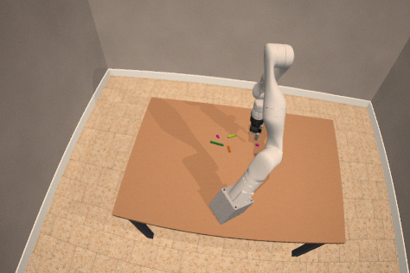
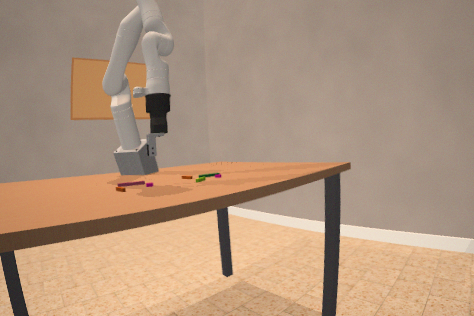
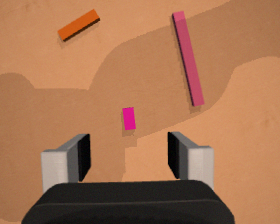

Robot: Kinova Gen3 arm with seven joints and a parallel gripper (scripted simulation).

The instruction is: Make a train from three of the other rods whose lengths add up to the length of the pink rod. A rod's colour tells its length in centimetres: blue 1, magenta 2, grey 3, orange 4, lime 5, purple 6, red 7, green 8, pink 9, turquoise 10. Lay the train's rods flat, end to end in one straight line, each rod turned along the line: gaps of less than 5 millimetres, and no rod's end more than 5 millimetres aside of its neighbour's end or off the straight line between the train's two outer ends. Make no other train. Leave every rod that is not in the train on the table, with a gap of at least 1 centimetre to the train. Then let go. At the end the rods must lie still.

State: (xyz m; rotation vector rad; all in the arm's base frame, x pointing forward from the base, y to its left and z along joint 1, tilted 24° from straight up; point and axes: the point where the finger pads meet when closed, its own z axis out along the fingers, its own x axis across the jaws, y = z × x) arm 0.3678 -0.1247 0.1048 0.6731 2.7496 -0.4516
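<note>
The green rod is 2 cm ahead of my hand, 23 cm to the left of it and 10 cm below it. Also, from my hand: pink rod 8 cm behind, 3 cm to the right, 10 cm below; lime rod 7 cm ahead, 14 cm to the left, 10 cm below.
</note>
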